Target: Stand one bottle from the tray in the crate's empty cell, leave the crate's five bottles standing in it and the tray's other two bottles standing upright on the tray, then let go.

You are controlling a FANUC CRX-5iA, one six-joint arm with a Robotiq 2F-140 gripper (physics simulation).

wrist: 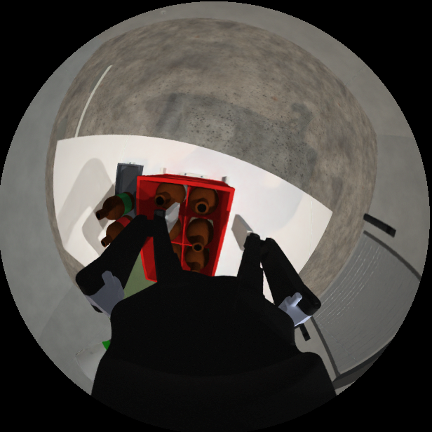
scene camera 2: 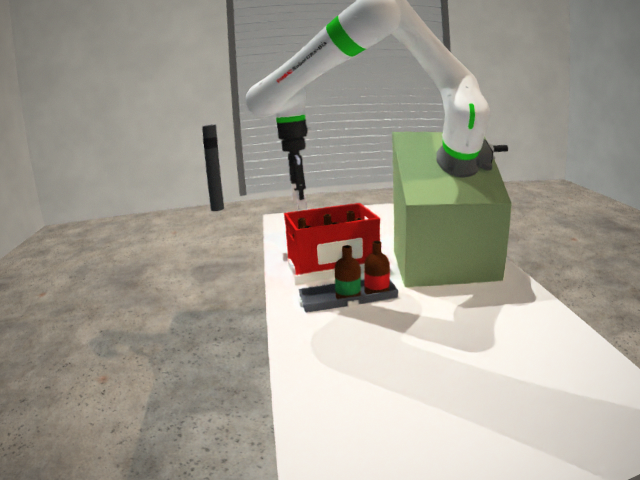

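The red crate stands on the table. In the wrist view, brown bottles stand in its cells, among them one in the far left corner, one in the far right corner and one in the middle of the right row. The finger partly hides the left row. My gripper is open and empty, with its fingertips above the crate. The dark tray bears an upright green-banded bottle and an upright red-banded bottle.
The green pedestal under the arm's base stands right of the crate in the scene view. The tray lies in front of the crate on the white table. A dark upright bar shows at the left.
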